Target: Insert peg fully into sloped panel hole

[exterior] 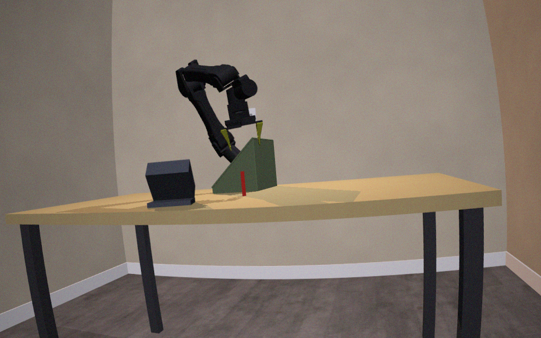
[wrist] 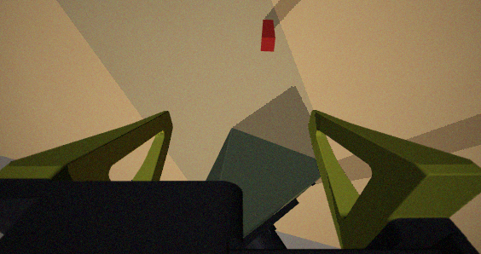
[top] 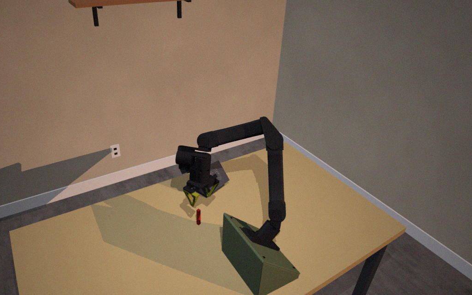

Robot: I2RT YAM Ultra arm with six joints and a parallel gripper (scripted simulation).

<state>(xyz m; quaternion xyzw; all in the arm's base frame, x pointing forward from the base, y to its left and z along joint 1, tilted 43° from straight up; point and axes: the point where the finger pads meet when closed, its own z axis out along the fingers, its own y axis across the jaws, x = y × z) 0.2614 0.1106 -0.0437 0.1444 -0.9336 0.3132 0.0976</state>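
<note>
My gripper is now 30 mm short of the red peg, 10 mm to the left of it and 120 mm above it.
</note>
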